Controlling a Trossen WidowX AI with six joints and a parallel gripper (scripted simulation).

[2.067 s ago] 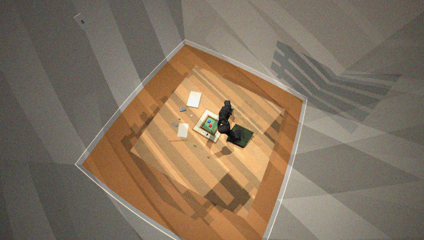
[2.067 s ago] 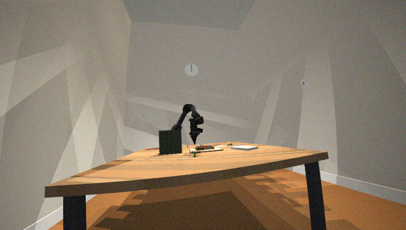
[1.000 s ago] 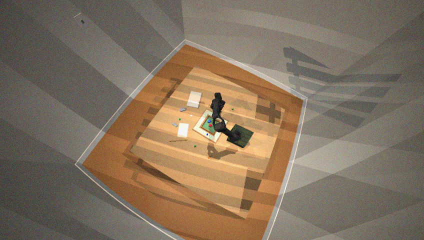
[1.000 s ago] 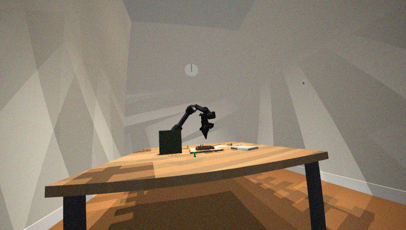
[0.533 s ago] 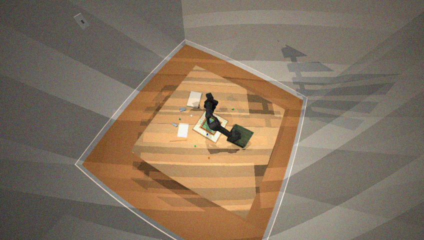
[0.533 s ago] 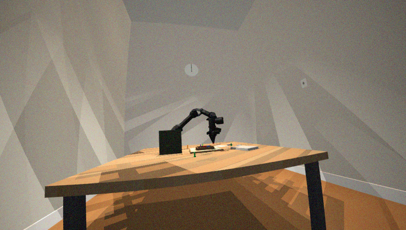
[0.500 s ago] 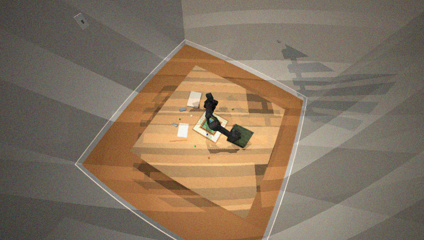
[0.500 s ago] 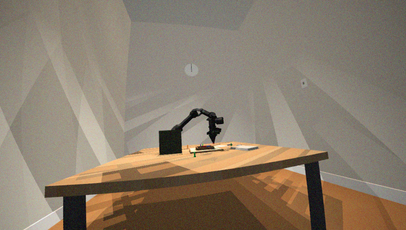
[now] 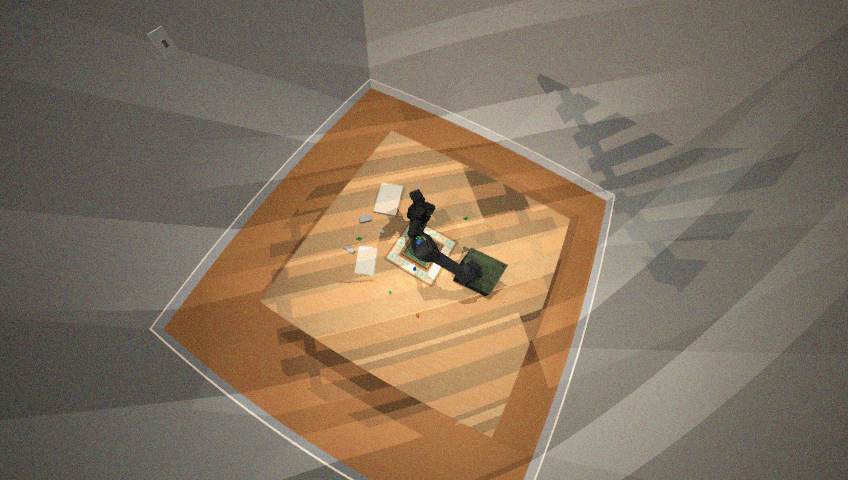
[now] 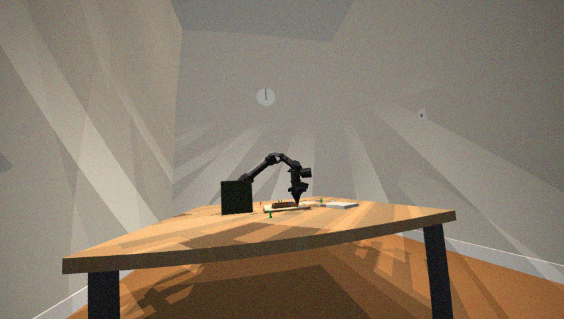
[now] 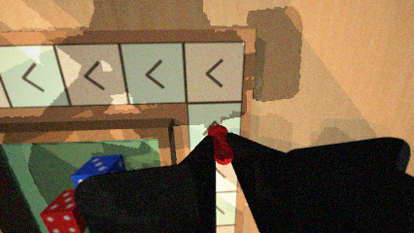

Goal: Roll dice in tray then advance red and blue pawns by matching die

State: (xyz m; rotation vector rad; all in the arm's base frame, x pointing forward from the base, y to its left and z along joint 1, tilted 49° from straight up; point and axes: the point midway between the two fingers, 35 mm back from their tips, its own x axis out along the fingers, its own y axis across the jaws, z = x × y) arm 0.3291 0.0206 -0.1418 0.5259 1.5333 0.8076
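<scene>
Now: the green tray 11 cm to the left of my gripper tip, 7 cm behind it and 3 cm below it. Also, from my gripper tip: red pawn (1 cm above); white pad (25 cm ahead, 5 cm to the right, 3 cm below).
</scene>
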